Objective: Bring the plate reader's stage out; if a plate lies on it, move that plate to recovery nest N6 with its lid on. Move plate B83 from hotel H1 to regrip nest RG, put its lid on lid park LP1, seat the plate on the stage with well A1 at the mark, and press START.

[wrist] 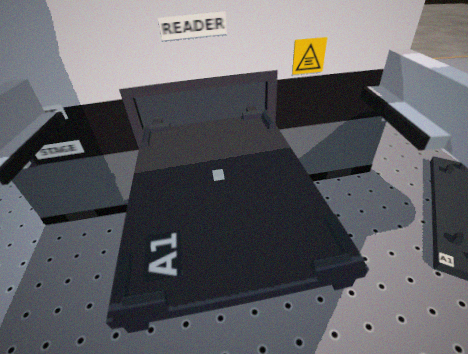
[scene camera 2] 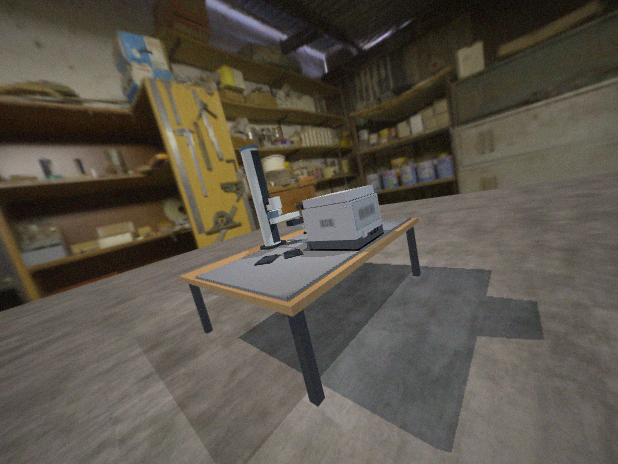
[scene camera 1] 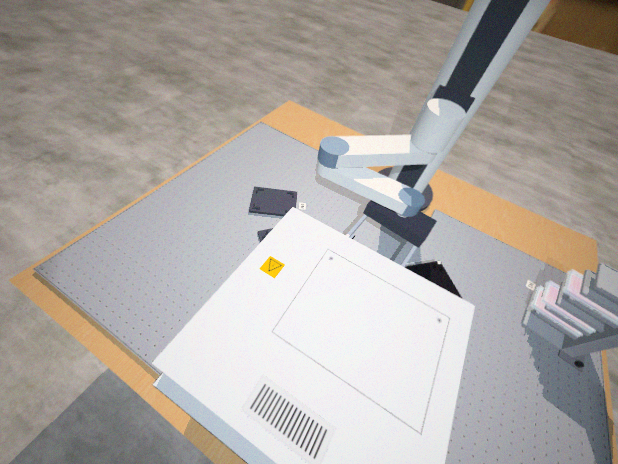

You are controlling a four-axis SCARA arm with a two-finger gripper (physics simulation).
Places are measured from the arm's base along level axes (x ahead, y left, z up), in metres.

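Pixels of known places: gripper, fingertip midpoint: [wrist: 210, 84]; arm's base at its link origin: [scene camera 2: 273, 245].
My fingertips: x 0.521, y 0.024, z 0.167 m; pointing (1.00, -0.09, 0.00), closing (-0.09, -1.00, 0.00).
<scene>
For each thing: its top centre in the pictures, then the offset to it from my fingertips. "spot": a spot on its surface instead.
- dark stage at a spot on its surface: [wrist: 225, 215] spot: 0.026 m back, 0.001 m left, 0.055 m down
- reader at its top centre: [scene camera 1: 336, 327] [scene camera 2: 337, 192] 0.281 m ahead, 0.009 m left, 0.193 m up
- dark nest at its top centre: [scene camera 1: 274, 199] [scene camera 2: 266, 258] 0.119 m back, 0.393 m right, 0.137 m down
- black flat part at a spot on its surface: [scene camera 1: 434, 277] spot: 0.134 m back, 0.195 m left, 0.095 m down
In the wrist view the dark stage [wrist: 225, 215] sticks out of the white reader's opening, with A1 on its left and a small white square. No plate lies on it. My gripper [wrist: 210, 84] [scene camera 1: 377, 243] is open and empty above the stage, fingers wide apart at both sides. The reader [scene camera 1: 350, 345] [scene camera 2: 340, 217] [wrist: 115, 55] hides part of the fingers in scene camera 1. Plates [scene camera 1: 555, 311] with pink faces stand stacked at the right edge of that view; I cannot tell which is B83. START does not show.
A dark nest [scene camera 1: 273, 201] lies left of the arm, and another nest [scene camera 1: 265, 233] is partly hidden by the reader. A nest [wrist: 452, 215] marked A1 is at the right in the wrist view. A black flat part [scene camera 1: 434, 277] shows at the reader's edge.
</scene>
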